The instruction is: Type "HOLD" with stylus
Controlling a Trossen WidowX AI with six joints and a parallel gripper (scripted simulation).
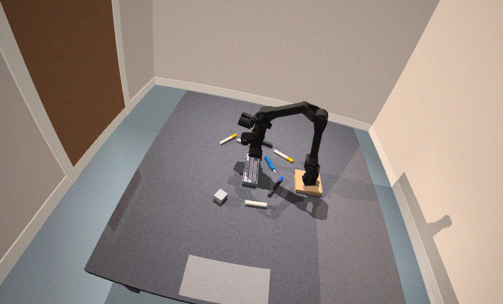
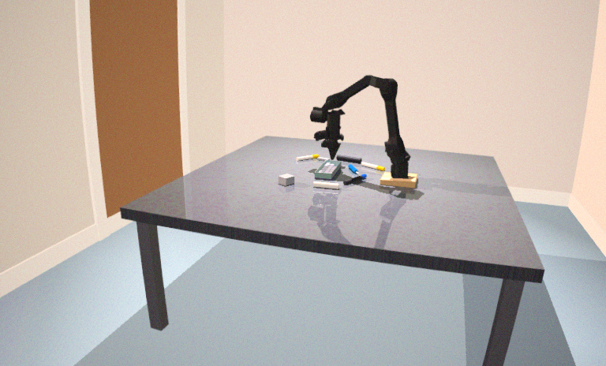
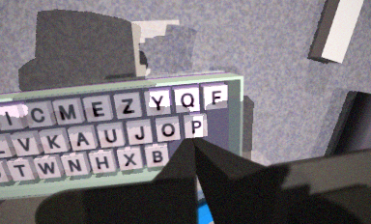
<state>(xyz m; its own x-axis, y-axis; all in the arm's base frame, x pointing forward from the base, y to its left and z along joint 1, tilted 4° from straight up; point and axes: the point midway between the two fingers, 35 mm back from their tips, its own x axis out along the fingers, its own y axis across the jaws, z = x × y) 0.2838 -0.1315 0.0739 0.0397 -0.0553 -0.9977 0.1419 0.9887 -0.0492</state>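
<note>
Right now the blue stylus is 100 mm behind my gripper tip, 50 mm to the left of it and 30 mm below it. From my gripper tip the other things lie so: dark bar: 140 mm to the right, 70 mm behind, 30 mm below; then thin grey tip: 110 mm behind, 80 mm to the left, 30 mm below; then blue-capped dark pen: 150 mm to the left, 120 mm behind, 30 mm below.
</note>
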